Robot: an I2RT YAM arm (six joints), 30 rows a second.
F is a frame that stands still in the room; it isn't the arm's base.
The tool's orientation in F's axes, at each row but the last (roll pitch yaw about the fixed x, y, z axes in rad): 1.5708, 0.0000, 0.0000; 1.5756, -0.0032, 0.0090; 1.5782, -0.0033, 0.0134; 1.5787, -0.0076, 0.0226; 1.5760, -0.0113, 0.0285; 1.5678, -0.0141, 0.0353; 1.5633, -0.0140, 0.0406; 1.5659, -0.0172, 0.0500
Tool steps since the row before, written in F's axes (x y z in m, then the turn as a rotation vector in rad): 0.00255, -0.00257, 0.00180, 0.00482, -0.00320, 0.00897; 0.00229, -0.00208, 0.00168, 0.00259, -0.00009, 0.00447; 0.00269, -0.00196, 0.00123, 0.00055, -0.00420, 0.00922; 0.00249, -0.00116, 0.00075, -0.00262, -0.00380, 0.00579; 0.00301, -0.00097, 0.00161, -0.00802, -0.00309, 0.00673; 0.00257, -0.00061, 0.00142, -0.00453, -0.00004, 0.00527; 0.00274, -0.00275, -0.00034, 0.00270, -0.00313, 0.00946; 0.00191, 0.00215, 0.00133, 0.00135, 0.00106, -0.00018
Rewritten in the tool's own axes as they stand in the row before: 0.00255, 0.00180, 0.00257, 0.00482, 0.00897, 0.00320; 0.00228, 0.00168, 0.00209, 0.00260, 0.00446, 0.00009; 0.00267, 0.00124, 0.00199, 0.00052, 0.00925, 0.00414; 0.00247, 0.00074, 0.00121, -0.00266, 0.00584, 0.00369; 0.00300, 0.00158, 0.00105, -0.00803, 0.00684, 0.00282; 0.00257, 0.00138, 0.00070, -0.00445, 0.00533, -0.00010; 0.00262, -0.00040, 0.00286, 0.00270, 0.00940, 0.00331; 0.00204, 0.00131, -0.00205, 0.00140, -0.00020, -0.00099
